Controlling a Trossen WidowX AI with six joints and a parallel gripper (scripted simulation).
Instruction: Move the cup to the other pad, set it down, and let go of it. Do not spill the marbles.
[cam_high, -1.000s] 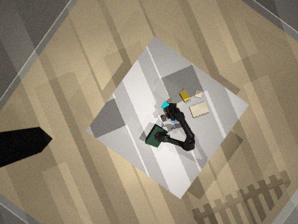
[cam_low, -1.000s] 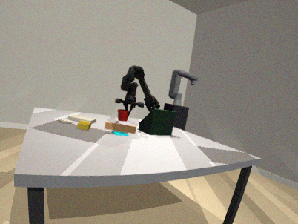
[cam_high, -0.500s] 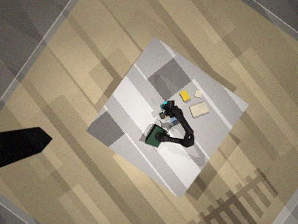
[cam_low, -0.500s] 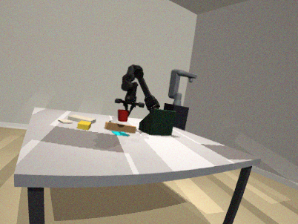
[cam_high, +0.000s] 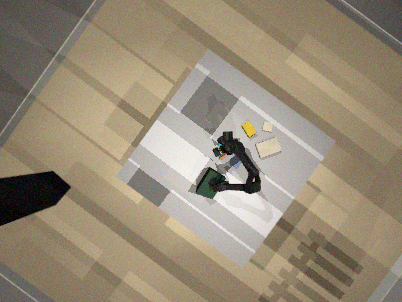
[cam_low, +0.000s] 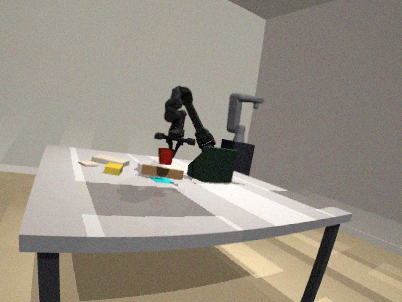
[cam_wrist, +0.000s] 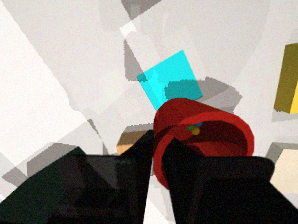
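Right now my gripper tip is 120 mm above the cyan pad, 40 mm short of it and 20 mm to the right of it. Also, from my gripper tip: red cup (30 mm ahead, 20 mm to the right); then pale blue pad (150 mm to the right, 120 mm below, 10 mm behind); then wooden bar (100 mm below, 70 mm to the right, 10 mm ahead).
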